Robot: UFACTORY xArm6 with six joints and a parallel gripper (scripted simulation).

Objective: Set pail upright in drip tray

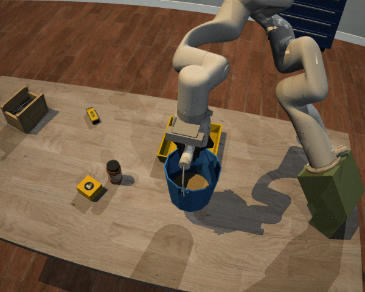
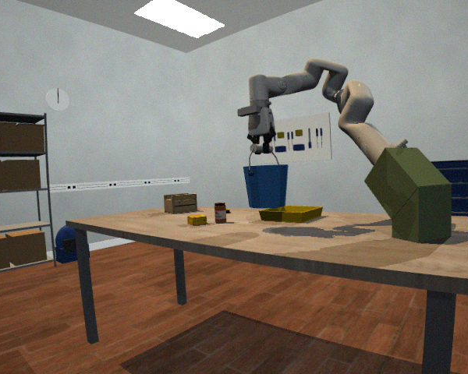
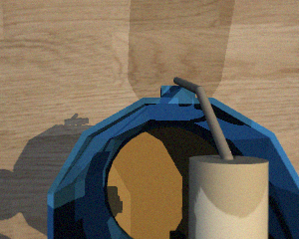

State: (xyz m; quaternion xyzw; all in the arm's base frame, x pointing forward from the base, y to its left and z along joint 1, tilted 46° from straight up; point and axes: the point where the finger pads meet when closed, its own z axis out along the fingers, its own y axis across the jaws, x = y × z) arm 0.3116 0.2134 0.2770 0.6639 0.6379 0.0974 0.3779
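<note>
Now: the pail handle 10 mm behind my hand and 30 mm below it. The rest, counted from my hand: yellow drip tray (10 mm behind, 280 mm to the right, 300 mm below); blue pail (10 mm behind, 90 mm below).
</note>
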